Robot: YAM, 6 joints.
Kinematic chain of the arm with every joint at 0, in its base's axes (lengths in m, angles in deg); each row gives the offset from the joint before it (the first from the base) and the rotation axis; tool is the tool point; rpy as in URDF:
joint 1: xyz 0 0 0.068 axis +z
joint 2: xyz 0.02 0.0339 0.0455 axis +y
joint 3: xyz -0.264 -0.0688 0 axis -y
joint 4: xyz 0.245 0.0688 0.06 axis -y
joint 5: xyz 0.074 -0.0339 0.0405 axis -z
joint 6: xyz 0.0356 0 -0.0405 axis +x
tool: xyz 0 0 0 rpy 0 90 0
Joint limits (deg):
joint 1: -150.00..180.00
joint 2: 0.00..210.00
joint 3: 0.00..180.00
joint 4: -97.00..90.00
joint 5: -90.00..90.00
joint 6: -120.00..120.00
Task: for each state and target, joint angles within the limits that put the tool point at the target. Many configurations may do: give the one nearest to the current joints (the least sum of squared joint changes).
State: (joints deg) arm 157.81 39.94 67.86 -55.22 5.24 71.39
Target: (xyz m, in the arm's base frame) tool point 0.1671 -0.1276 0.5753
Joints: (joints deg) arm 142.22 27.41 115.74 -29.64 2.46 71.39
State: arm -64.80 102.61 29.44 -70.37 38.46 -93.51
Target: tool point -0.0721 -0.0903 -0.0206
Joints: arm -116.19 144.35 33.88 -47.42 44.24 -93.51
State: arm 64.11 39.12 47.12 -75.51 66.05 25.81
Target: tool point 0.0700 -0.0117 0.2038
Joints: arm 18.94 37.55 27.11 -79.63 71.64 25.81
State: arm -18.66 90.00 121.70 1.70 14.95 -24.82
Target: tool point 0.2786 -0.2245 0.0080
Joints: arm -37.28 129.98 63.51 -15.46 16.10 -24.82
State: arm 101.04 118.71 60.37 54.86 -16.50 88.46
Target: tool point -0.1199 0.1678 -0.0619
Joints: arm 122.16 138.86 24.08 43.92 -20.03 88.46
